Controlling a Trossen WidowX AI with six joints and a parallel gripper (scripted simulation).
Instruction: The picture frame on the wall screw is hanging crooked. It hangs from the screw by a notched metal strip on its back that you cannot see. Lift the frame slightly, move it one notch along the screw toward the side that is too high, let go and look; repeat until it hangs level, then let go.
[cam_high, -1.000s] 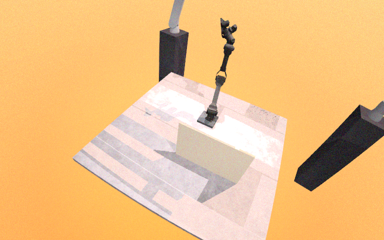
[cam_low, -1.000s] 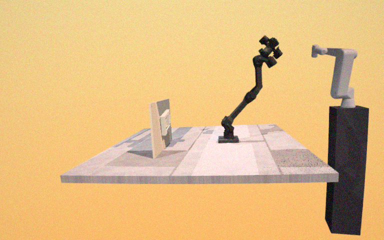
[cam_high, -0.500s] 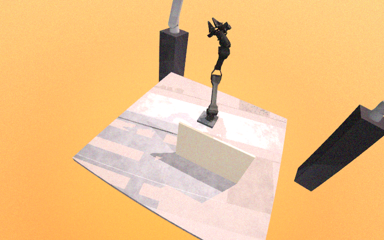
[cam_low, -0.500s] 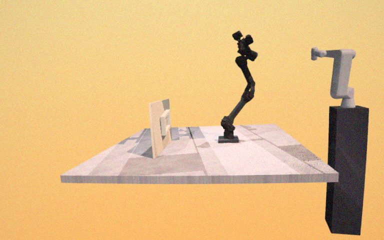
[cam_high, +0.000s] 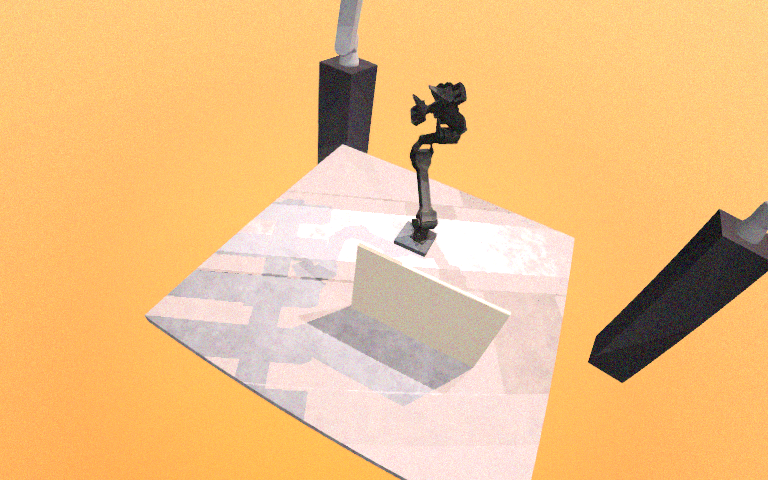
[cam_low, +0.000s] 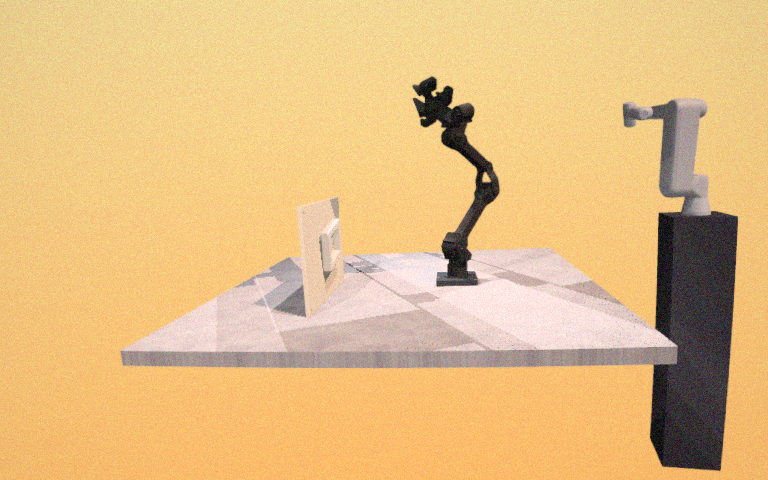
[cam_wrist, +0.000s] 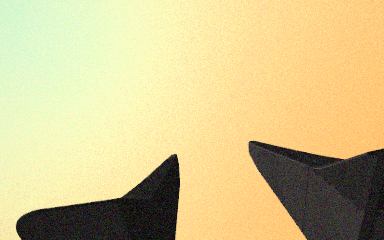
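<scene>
My gripper tip is 500 mm above the pale picture frame, 270 mm to the right of it and 250 mm short of it. From my gripper tip the other things lie so: cream wall panel: 520 mm below, 280 mm to the left, 260 mm ahead.
</scene>
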